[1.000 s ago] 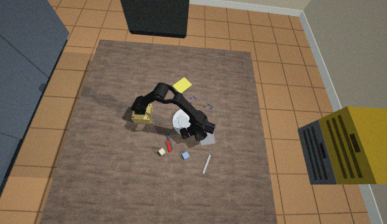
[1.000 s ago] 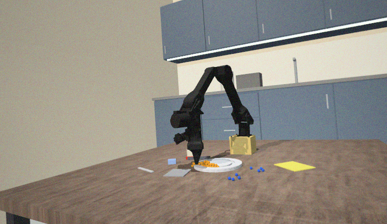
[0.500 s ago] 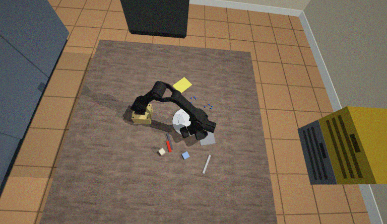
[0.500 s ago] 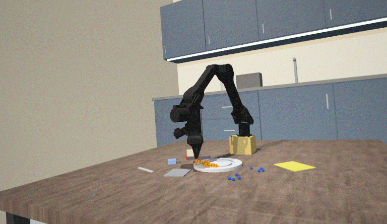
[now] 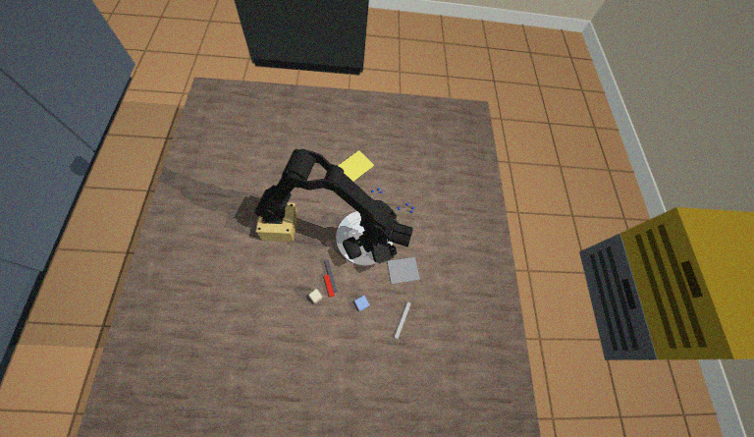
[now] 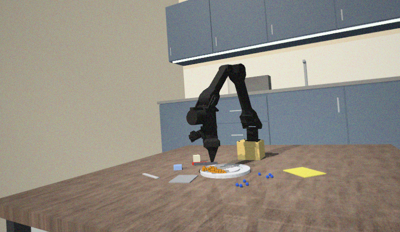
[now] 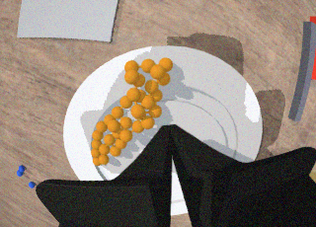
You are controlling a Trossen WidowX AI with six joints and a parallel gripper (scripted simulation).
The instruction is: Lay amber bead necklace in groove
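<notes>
My gripper tip is now 120 mm short of the grey square tile, 70 mm to the left of it and 40 mm above it. Also, from my gripper tip: cream cube (170 mm behind, 160 mm to the right, 20 mm below); red stick (130 mm behind, 110 mm to the right, 40 mm below); light blue cube (20 mm behind, 180 mm to the right, 30 mm below).
</notes>
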